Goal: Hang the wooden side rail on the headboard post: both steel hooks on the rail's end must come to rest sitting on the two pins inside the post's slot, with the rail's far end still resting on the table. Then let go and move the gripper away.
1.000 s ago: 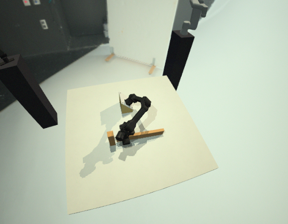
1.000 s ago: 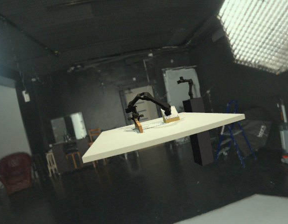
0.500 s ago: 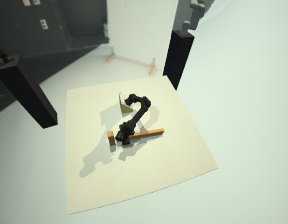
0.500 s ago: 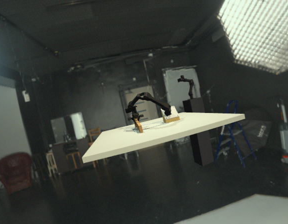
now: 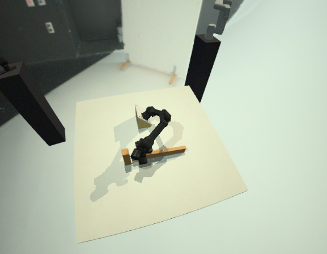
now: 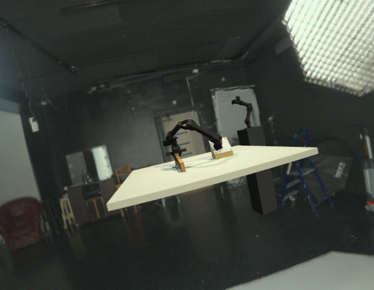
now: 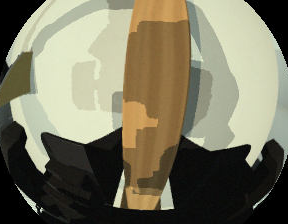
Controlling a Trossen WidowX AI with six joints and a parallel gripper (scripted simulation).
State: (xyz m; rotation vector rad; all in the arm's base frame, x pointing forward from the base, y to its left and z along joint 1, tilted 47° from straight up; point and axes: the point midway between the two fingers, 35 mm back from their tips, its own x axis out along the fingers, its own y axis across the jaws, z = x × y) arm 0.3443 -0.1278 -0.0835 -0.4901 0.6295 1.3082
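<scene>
My gripper tip is now 20 mm past the wooden headboard post, 110 mm to the left of it and 40 mm below it.
</scene>
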